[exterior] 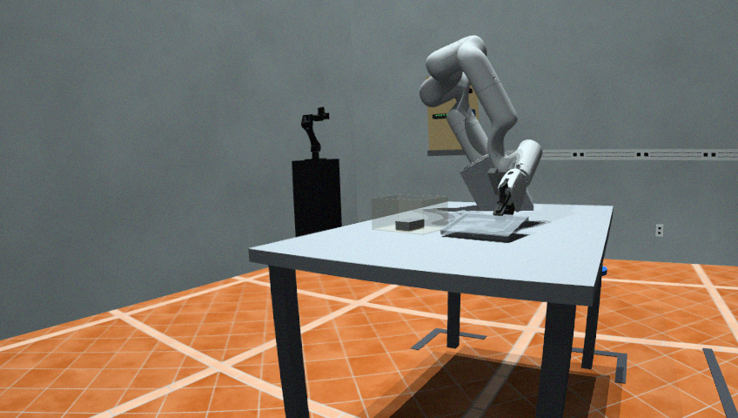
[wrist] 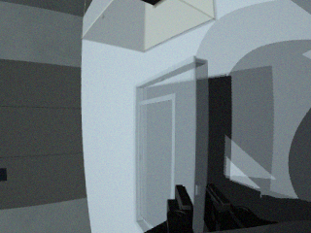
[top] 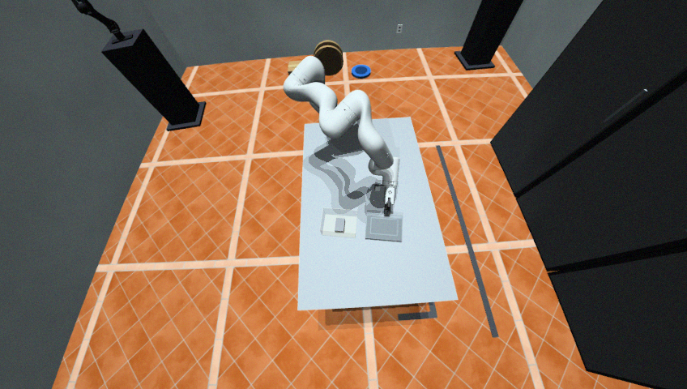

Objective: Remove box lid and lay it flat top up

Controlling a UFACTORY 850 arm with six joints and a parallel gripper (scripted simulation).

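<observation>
My gripper is now 70 mm short of the lid, 30 mm to the left of it and 20 mm above it. Round my hand: clear box: 20 mm ahead, 280 mm to the right.
</observation>
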